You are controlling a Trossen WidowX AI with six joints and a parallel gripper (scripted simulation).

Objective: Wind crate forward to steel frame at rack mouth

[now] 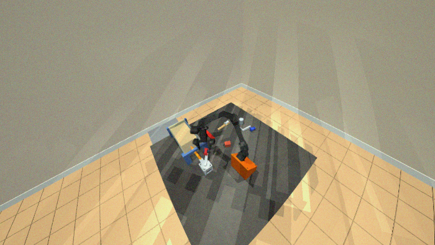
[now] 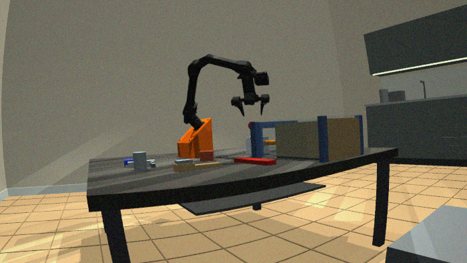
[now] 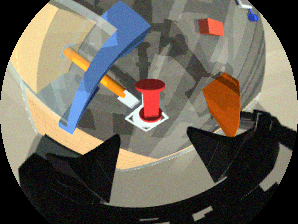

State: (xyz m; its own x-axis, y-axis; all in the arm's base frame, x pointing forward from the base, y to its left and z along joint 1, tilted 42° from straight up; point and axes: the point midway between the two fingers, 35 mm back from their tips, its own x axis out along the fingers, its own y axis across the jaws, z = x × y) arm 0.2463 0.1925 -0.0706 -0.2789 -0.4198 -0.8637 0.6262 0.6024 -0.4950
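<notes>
Right now the grey winch is 8 cm behind my gripper tip, 5 cm to the left of it and 17 cm below it. From my gripper tip the other things lie so: wooden-handled tool: 28 cm ahead, 42 cm to the right, 18 cm below; then clear-panelled cubby: 34 cm ahead, 7 cm to the left, 8 cm below; then flat red bar: 30 cm ahead, 19 cm to the right, 19 cm below.
</notes>
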